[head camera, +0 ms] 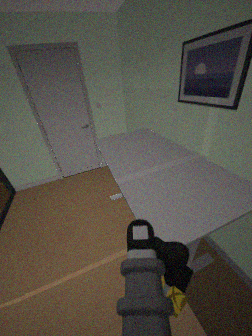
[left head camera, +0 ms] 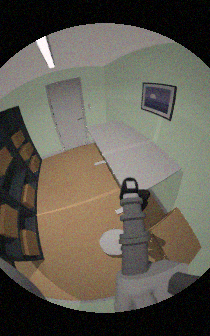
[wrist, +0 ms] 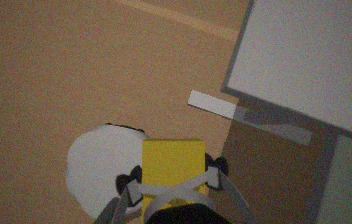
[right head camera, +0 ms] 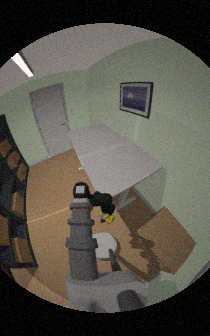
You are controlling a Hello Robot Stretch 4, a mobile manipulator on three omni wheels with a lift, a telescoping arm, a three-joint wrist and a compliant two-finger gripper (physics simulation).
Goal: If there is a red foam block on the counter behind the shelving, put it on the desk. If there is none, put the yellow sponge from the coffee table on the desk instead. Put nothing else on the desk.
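Pixels of known places: gripper, fingertip midpoint: (head camera: 167, 294) (wrist: 172, 171) (right head camera: 105, 216); robot's base, origin of the base link: (left head camera: 113, 241) (wrist: 120, 164) (right head camera: 102, 244).
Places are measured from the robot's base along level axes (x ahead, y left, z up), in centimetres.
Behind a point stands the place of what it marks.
Observation:
The yellow sponge (head camera: 176, 301) {x 23.6, y -10.9, z 88.0 cm} (right head camera: 109, 219) {x 22.8, y -11.0, z 88.0 cm} (wrist: 174, 157) {x 28.5, y -7.3, z 88.0 cm} is between the two fingertips of my gripper (wrist: 172, 171) {x 26.6, y -8.7, z 83.8 cm}, which is shut on it and holds it off the floor. In the wrist view the sponge hangs over the floor beside my base. The grey desk (head camera: 165, 185) {x 79.7, y -18.4, z 92.2 cm} (left head camera: 132, 155) {x 82.7, y -18.1, z 92.2 cm} (right head camera: 115, 157) {x 82.3, y -25.2, z 92.2 cm} (wrist: 305, 55) {x 42.6, y -9.6, z 92.2 cm} stands ahead and to the right of the gripper; its near edge is apart from the sponge. The brown coffee table (left head camera: 182, 232) {x -6.9, y -91.6, z 42.2 cm} (right head camera: 167, 240) {x -15.1, y -79.9, z 42.2 cm} stands right of the arm. No red foam block and no counter shows.
Dark shelving (left head camera: 11, 120) {x 178.9, y 258.3, z 158.4 cm} with brown boxes stands at the left. A door (head camera: 60, 110) {x 244.4, y 115.8, z 122.0 cm} (left head camera: 67, 112) {x 246.1, y 112.4, z 113.7 cm} (right head camera: 50, 120) {x 245.0, y 114.6, z 109.0 cm} is in the far wall. My round white base (left head camera: 111, 242) {x -0.9, y 3.7, z 18.7 cm} (right head camera: 105, 246) {x -2.5, y -5.1, z 18.7 cm} (wrist: 100, 165) {x -0.6, y 5.1, z 18.7 cm} is below the arm. A desk foot (wrist: 212, 104) sticks out onto the floor.

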